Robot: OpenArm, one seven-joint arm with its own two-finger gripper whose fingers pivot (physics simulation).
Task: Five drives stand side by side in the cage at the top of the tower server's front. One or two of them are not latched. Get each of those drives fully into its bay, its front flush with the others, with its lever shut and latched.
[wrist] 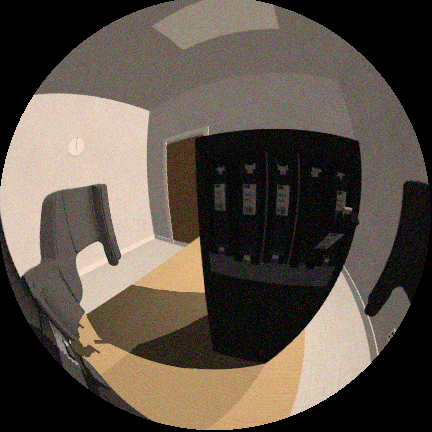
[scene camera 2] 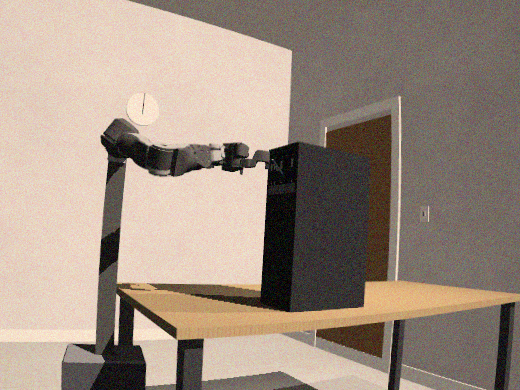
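Note:
The black tower server (scene camera 2: 330,230) (wrist: 240,310) stands on the table with its drive cage at the top front. In the wrist view, the first drive (wrist: 220,197), second drive (wrist: 249,199), third drive (wrist: 282,200) and fifth drive (wrist: 341,200) from the left have upright labels and levers that look shut. The fourth drive (wrist: 315,172) has its lever (wrist: 330,241) swung out, slanting up to the right from the bottom. How far that drive stands out is too dark to tell. My gripper (scene camera 2: 265,162) (wrist: 216,245) is open and empty in front of the cage, its fingers wide apart.
The wooden table (scene camera 2: 425,300) (wrist: 190,390) carries the tower. The arm's post (scene camera 2: 111,220) stands beyond the table's left end. A brown door (scene camera 2: 380,200) (wrist: 182,190) is behind the tower, and a round clock (scene camera 2: 143,109) (wrist: 76,146) hangs on the pale wall.

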